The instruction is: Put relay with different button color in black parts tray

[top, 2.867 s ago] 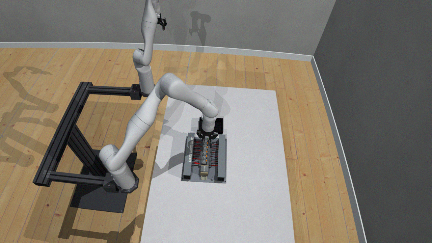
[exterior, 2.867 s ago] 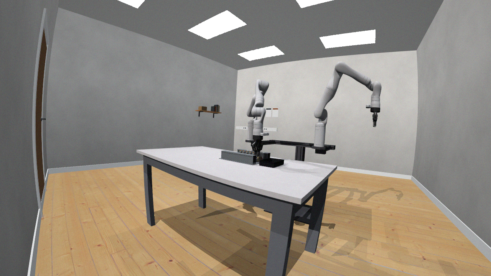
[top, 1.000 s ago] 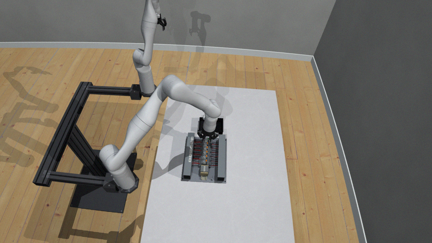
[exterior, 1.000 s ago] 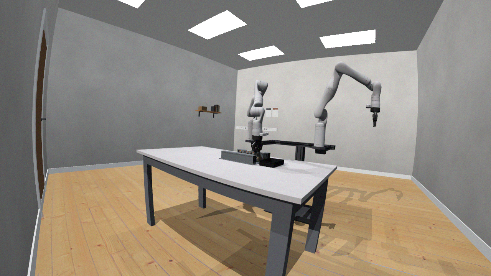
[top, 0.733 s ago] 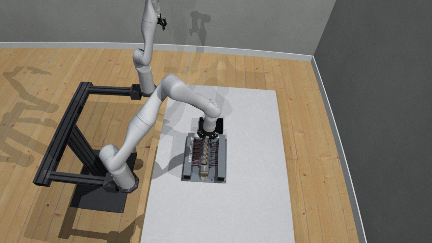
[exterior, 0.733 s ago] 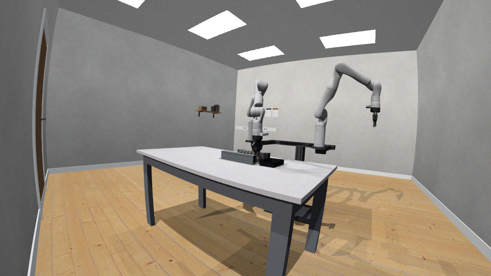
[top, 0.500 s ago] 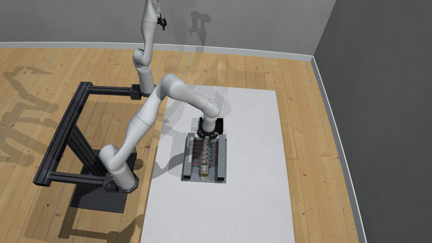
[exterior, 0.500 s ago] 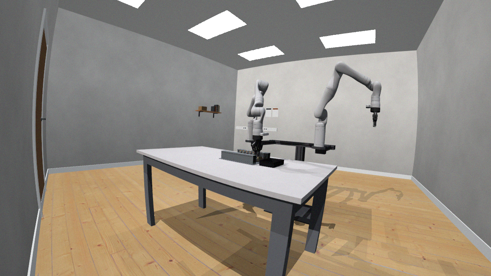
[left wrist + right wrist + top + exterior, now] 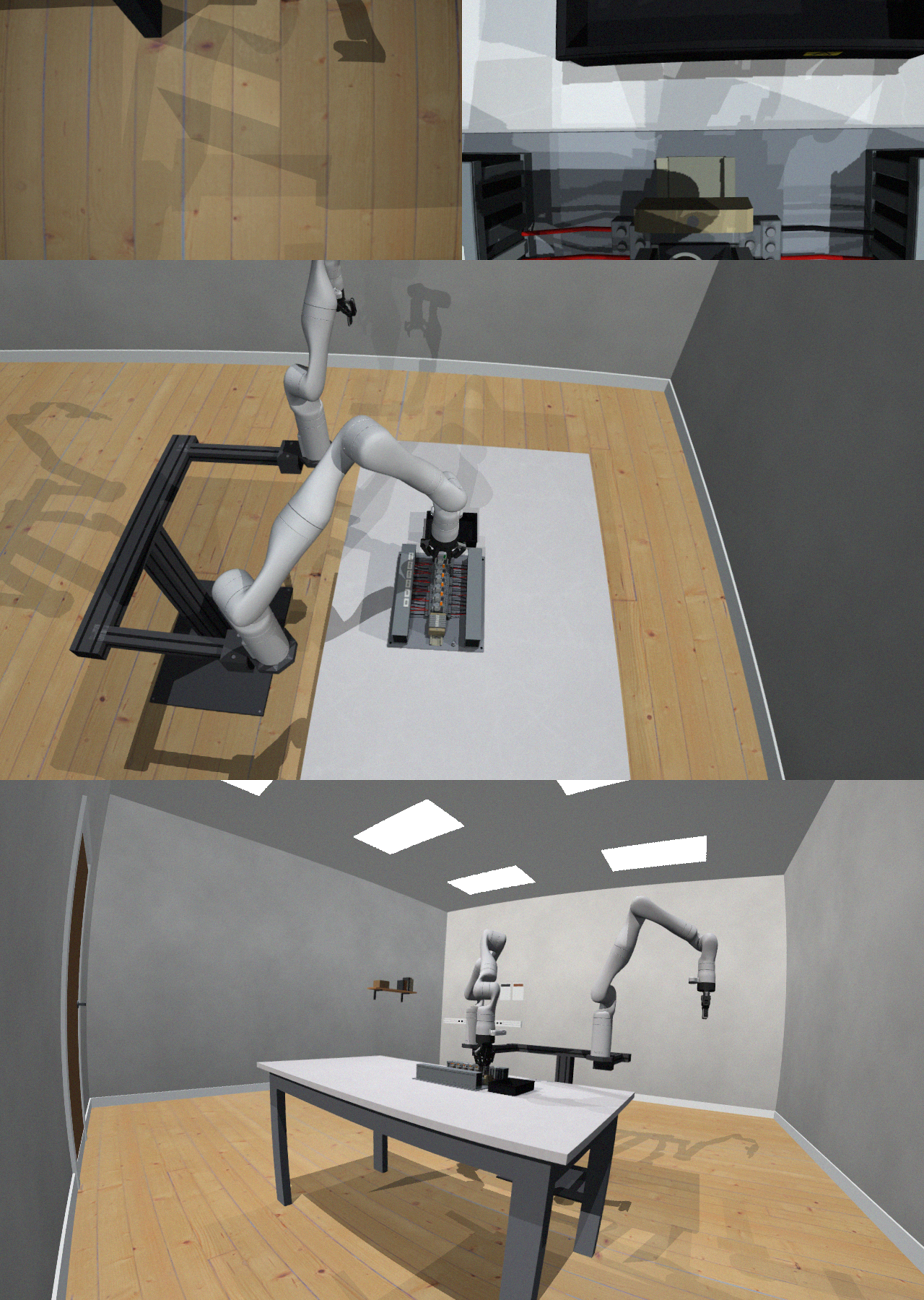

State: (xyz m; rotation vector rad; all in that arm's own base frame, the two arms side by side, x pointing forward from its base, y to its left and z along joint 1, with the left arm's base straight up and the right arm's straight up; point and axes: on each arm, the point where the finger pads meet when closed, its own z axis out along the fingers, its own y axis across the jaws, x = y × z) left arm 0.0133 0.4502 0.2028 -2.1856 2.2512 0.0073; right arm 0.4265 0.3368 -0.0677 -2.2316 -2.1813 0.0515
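Note:
Now: the green-button relay 10 mm below my right hand. The rest, counted from my right hand: relay panel (110 mm to the right, 30 mm below); then black parts tray (30 mm ahead, 140 mm to the left, 40 mm below).

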